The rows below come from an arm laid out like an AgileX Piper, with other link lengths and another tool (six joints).
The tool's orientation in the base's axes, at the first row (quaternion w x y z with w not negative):
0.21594, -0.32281, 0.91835, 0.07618
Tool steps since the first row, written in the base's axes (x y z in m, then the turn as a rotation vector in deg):
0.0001, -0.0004, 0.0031, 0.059, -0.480, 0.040
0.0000, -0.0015, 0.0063, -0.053, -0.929, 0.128
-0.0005, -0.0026, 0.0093, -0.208, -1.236, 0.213
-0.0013, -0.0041, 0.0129, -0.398, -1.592, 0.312
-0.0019, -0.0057, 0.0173, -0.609, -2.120, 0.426
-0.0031, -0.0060, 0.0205, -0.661, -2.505, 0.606
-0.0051, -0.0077, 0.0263, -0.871, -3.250, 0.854
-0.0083, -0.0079, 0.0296, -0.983, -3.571, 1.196
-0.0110, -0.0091, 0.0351, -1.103, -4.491, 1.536
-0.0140, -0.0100, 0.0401, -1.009, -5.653, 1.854
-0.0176, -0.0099, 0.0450, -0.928, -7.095, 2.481
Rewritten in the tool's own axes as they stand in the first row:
-0.0012, -0.0004, -0.0029, 0.210, -0.411, -0.149
-0.0020, -0.0012, -0.0061, 0.500, -0.691, -0.392
-0.0023, -0.0017, -0.0092, 0.742, -0.834, -0.608
-0.0025, -0.0024, -0.0131, 1.030, -0.993, -0.862
-0.0032, -0.0032, -0.0177, 1.423, -1.272, -1.185
-0.0036, -0.0027, -0.0211, 1.594, -1.540, -1.472
-0.0039, -0.0028, -0.0275, 2.048, -1.989, -1.975
-0.0030, -0.0010, -0.0316, 2.153, -2.170, -2.410
-0.0029, -0.0002, -0.0378, 2.600, -2.812, -3.013
-0.0025, 0.0010, -0.0436, 3.044, -3.777, -3.589
-0.0022, 0.0033, -0.0492, 3.515, -4.952, -4.525

